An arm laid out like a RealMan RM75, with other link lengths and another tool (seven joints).
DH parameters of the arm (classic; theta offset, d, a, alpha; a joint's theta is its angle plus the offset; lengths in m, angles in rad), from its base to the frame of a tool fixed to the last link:
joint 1: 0 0.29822 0 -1.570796
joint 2: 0 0 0 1.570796
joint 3: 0 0.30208 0 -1.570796
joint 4: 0 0 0 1.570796
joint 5: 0 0.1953 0 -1.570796
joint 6: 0 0 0 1.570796
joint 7: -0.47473 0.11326 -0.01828 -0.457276
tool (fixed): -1.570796 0.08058 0 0
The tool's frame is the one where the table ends.
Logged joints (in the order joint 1, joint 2, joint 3, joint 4, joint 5, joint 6, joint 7), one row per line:
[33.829, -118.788, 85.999, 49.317, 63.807, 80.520, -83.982]
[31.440, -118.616, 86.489, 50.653, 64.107, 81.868, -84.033]
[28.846, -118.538, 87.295, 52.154, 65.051, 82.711, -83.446]
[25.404, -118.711, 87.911, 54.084, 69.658, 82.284, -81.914]
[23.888, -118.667, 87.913, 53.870, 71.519, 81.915, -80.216]
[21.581, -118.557, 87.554, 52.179, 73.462, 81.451, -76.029]
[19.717, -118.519, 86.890, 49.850, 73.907, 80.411, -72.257]
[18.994, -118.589, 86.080, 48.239, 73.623, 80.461, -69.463]
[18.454, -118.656, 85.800, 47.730, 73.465, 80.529, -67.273]
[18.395, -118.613, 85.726, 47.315, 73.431, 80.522, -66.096]
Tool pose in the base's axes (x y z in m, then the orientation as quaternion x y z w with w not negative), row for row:
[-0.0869, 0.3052, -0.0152, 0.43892, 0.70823, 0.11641, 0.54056]
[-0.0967, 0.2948, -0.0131, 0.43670, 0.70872, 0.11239, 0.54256]
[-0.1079, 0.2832, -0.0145, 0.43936, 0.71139, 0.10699, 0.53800]
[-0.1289, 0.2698, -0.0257, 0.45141, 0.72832, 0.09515, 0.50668]
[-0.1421, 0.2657, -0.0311, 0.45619, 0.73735, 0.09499, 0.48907]
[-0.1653, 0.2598, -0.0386, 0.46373, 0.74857, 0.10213, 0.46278]
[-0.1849, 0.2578, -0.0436, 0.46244, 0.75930, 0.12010, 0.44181]
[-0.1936, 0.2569, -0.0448, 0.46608, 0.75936, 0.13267, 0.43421]
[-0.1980, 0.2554, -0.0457, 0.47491, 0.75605, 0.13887, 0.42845]
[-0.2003, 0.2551, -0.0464, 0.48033, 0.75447, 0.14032, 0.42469]
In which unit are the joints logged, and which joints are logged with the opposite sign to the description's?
The joints are logged in degrees. Opposite sign: joint 1.
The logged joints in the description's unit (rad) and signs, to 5 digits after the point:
[-0.59043, -2.07324, 1.50097, 0.86074, 1.11364, 1.40534, -1.46576]
[-0.54873, -2.07024, 1.50952, 0.88406, 1.11888, 1.42887, -1.46665]
[-0.50346, -2.06888, 1.52359, 0.91026, 1.13535, 1.44358, -1.45641]
[-0.44338, -2.07190, 1.53434, 0.94394, 1.21576, 1.43613, -1.42967]
[-0.41692, -2.07113, 1.53437, 0.94021, 1.24824, 1.42969, -1.40003]
[-0.37666, -2.06921, 1.52811, 0.91070, 1.28215, 1.42159, -1.32696]
[-0.34413, -2.06855, 1.51652, 0.87005, 1.28992, 1.40344, -1.26112]
[-0.33151, -2.06977, 1.50238, 0.84193, 1.28496, 1.40431, -1.21236]
[-0.32208, -2.07094, 1.49749, 0.83305, 1.28221, 1.40550, -1.17414]
[-0.32105, -2.07019, 1.49620, 0.82580, 1.28161, 1.40537, -1.15359]

